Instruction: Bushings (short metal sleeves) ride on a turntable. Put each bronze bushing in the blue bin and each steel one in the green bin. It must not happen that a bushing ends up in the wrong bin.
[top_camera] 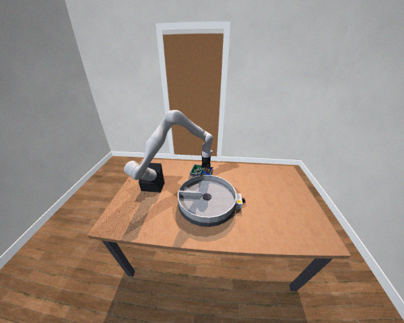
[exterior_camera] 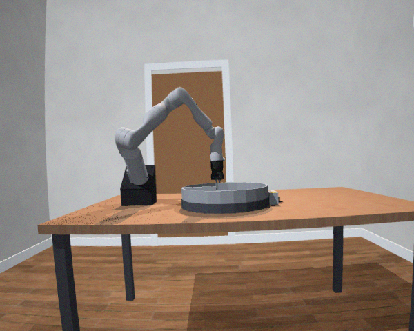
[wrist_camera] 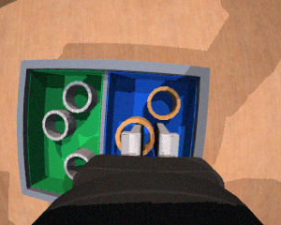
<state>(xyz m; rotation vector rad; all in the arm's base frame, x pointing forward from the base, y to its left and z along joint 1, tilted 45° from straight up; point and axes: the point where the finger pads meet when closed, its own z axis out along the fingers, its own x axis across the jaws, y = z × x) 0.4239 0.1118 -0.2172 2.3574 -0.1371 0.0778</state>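
Right now my hand is 40 mm past the blue bin and 30 mm above it. The rest, counted from my hand: grey turntable (30 mm ahead, 340 mm to the right, 10 mm below).
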